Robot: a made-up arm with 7 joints. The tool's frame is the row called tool. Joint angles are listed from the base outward. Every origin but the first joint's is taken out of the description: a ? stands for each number. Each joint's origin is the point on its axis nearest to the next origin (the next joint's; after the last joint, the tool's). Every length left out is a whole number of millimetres.
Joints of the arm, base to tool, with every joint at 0 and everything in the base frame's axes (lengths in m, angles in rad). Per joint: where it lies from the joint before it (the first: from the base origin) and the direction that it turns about. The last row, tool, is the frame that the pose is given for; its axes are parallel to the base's.
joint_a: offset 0 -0.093 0.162 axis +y
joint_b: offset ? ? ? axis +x
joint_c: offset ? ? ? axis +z
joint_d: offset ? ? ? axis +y
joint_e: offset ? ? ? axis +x
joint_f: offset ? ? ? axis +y
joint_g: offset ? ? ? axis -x
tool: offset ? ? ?
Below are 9 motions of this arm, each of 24 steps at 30 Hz.
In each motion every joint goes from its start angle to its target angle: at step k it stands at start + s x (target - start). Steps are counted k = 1, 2, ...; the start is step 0. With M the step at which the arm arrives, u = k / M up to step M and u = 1 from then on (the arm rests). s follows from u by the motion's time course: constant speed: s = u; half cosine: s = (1 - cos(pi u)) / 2; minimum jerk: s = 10 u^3 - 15 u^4 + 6 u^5.
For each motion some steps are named. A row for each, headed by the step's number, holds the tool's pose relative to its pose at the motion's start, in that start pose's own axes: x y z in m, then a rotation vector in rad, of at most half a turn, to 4 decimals.
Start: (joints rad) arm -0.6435 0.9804 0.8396 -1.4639 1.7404 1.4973 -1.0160
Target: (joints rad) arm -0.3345 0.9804 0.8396 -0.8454 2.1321 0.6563 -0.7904
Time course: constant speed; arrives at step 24
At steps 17, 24:
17: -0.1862 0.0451 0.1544 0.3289 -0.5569 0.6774
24: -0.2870 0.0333 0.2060 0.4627 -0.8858 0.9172

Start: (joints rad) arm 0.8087 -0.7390 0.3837 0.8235 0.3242 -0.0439 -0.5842
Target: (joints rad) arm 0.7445 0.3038 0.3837 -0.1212 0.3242 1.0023 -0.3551
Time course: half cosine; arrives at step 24
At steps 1, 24:
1: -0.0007 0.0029 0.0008 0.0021 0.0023 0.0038
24: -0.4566 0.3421 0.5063 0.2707 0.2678 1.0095

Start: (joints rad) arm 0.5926 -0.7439 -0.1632 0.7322 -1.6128 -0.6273 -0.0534
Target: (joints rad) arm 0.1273 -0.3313 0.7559 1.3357 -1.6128 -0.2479 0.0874
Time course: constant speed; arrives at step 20
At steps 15, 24:
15: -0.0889 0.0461 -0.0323 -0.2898 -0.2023 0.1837
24: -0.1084 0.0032 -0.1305 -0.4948 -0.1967 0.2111

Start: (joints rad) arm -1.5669 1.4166 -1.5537 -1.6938 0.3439 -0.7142 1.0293
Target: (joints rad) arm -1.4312 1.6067 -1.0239 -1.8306 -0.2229 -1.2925 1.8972
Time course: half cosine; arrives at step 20
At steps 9, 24:
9: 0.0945 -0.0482 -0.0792 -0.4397 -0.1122 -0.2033
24: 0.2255 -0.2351 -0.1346 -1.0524 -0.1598 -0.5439

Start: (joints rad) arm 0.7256 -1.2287 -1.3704 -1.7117 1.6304 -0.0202 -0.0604
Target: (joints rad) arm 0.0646 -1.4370 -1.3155 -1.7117 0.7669 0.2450 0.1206
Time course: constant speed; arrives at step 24
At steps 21, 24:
21: 0.0385 -0.6061 -0.0490 -1.4461 0.1041 0.0769
24: 0.0570 -0.6899 0.0239 -1.6537 0.1031 0.0620

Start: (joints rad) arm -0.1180 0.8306 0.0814 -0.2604 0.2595 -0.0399 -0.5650
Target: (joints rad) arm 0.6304 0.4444 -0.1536 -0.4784 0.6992 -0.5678 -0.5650
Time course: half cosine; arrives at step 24
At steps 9, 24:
9: 0.1074 -0.1198 0.0373 -0.0644 -0.2169 -0.1087
24: 0.1848 -0.4080 0.1569 -0.3519 -0.6057 -0.2323

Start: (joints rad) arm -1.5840 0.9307 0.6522 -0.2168 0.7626 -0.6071 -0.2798
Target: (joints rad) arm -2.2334 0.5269 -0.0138 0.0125 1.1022 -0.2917 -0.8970
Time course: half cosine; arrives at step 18
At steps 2, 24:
2: -0.0030 -0.0084 0.0032 0.0105 0.0121 -0.0027
24: 0.0626 -0.1788 0.1870 0.4388 0.1517 0.0031

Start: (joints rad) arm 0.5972 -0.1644 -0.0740 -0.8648 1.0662 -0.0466 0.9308
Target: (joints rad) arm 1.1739 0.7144 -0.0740 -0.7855 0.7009 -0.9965 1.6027
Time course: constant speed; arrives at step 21
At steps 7, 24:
7: 0.2225 -0.1708 -0.1215 -0.2202 0.0966 -0.4731
24: 0.1634 -0.7722 -0.4952 -0.9875 0.6398 -1.2530

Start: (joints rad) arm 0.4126 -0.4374 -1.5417 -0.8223 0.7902 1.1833 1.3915
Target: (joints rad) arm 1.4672 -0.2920 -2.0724 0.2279 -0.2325 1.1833 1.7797
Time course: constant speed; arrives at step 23
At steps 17, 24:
17: -0.5464 0.0937 -0.4820 -0.6912 1.3990 0.7720
24: -0.7662 -0.0161 -0.4205 -0.9086 1.8661 1.0596

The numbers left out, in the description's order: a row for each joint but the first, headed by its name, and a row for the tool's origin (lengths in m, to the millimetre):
joint_b: -0.1 0 -0.072
joint_c: 0 -0.073 0.217
joint_d: 0.112 0.167 0
joint_e: 0.206 0 -0.26
joint_f: 0 0.214 -0.103
joint_g: 0.089 0 -0.218
tool: 0 0.288 -0.025

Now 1 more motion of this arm.
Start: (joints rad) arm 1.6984 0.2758 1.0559 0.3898 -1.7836 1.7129 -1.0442
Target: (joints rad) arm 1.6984 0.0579 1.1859 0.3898 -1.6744 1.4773 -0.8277
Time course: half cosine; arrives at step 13
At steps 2, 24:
2: -0.0004 -0.0014 -0.0069 -0.0217 -0.0133 0.0156
24: 0.0085 -0.0475 -0.1214 -0.3949 -0.2342 0.2626

